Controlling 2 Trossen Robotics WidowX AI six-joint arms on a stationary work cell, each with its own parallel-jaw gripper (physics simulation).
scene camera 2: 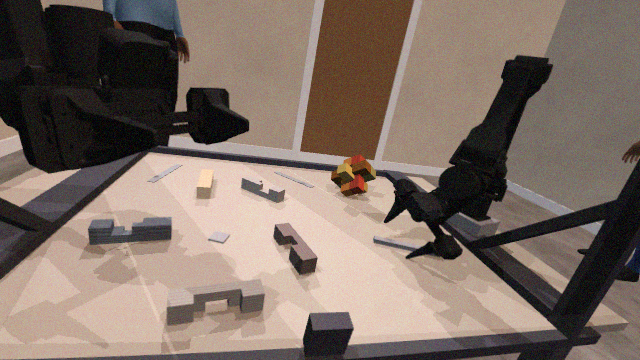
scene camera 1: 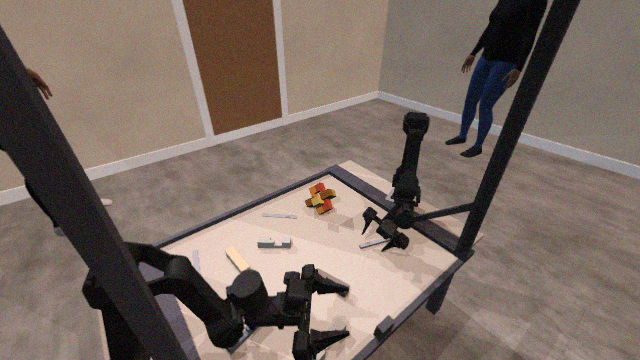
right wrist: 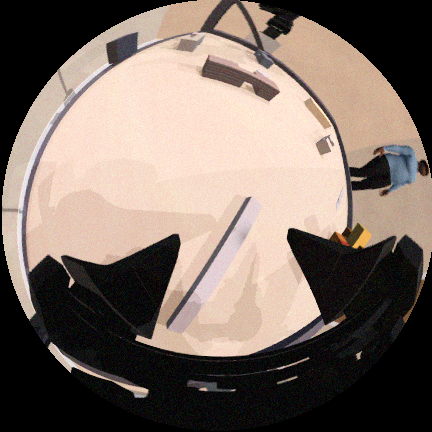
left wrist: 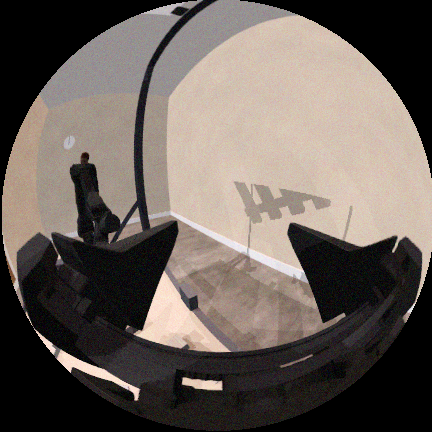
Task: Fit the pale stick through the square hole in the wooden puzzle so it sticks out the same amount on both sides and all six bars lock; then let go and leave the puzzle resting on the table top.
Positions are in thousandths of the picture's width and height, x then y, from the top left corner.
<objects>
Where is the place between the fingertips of my left gripper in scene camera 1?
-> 545,860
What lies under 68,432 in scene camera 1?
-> A frame post.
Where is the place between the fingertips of my left gripper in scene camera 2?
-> At 327,365
</objects>
